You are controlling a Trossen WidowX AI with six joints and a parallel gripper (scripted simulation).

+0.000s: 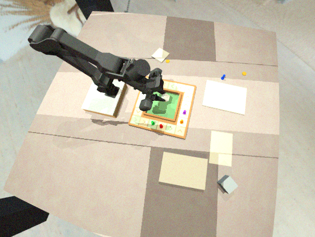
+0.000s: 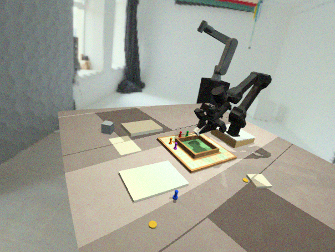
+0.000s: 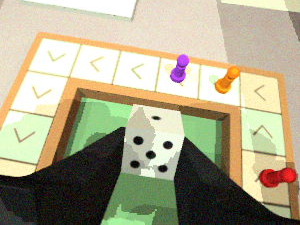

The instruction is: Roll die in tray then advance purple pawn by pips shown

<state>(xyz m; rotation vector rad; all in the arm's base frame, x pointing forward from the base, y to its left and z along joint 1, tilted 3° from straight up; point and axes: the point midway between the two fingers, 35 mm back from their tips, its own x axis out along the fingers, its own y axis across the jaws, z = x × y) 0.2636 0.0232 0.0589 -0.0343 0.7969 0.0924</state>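
My gripper tip is now right at the die. From my gripper tip the other things lie so: purple pawn: 10 cm ahead, 1 cm to the right, 7 cm below; red pawn: 1 cm ahead, 11 cm to the right, 7 cm below; green tray: 2 cm behind, 9 cm below.
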